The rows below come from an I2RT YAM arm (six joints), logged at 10 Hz.
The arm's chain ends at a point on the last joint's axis. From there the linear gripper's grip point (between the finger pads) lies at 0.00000 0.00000 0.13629 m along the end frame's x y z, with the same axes.
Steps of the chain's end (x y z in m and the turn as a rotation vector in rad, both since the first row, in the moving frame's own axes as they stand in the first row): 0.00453 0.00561 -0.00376 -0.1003 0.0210 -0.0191; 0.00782 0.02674 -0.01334 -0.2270 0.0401 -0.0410; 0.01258 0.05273 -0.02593 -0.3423 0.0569 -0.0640; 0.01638 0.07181 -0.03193 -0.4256 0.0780 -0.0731; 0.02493 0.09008 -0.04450 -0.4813 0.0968 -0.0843; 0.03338 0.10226 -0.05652 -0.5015 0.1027 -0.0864; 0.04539 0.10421 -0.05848 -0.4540 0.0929 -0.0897; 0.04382 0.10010 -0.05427 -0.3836 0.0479 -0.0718; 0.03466 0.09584 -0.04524 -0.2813 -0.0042 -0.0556
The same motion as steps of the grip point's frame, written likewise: 0.00752 0.01923 -0.00447 -0.1003 0.0210 -0.0191; 0.01387 0.05728 -0.01694 -0.2270 0.0401 -0.0410; 0.02165 0.09817 -0.03405 -0.3423 0.0569 -0.0640; 0.02876 0.12759 -0.04448 -0.4256 0.0780 -0.0731; 0.04029 0.15245 -0.06059 -0.4813 0.0968 -0.0843; 0.04964 0.16699 -0.07398 -0.5015 0.1027 -0.0864; 0.06031 0.16326 -0.07284 -0.4540 0.0929 -0.0897; 0.05203 0.15081 -0.06432 -0.3836 0.0479 -0.0718; 0.03515 0.13367 -0.05060 -0.2813 -0.0042 -0.0556
